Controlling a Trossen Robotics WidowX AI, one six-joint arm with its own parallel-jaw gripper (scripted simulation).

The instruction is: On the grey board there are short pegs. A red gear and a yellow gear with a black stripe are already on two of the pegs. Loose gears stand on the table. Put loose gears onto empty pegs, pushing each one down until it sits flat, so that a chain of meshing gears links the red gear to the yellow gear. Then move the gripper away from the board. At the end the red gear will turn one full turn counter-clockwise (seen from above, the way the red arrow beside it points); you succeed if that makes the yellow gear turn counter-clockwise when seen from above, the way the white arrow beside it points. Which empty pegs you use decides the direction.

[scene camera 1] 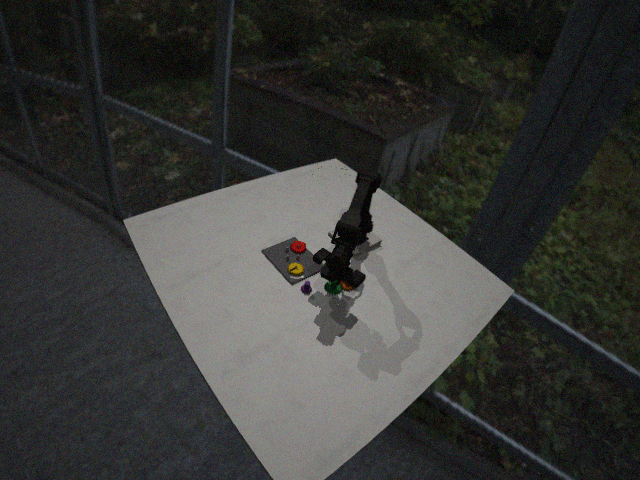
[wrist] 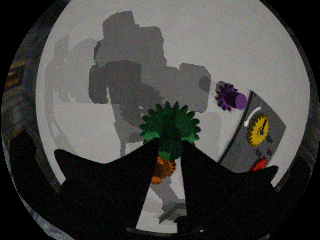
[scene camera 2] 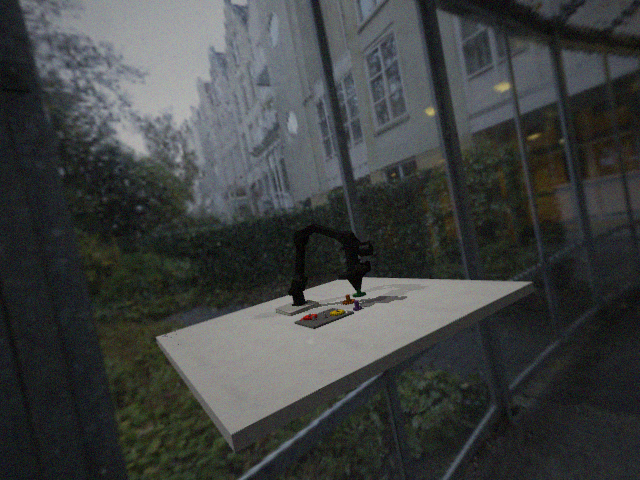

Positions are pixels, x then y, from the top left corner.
Scene:
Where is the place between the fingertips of my gripper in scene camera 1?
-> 334,283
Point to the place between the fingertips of my gripper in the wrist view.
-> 170,143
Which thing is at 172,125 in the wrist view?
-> A green gear.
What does my gripper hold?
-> A green gear.

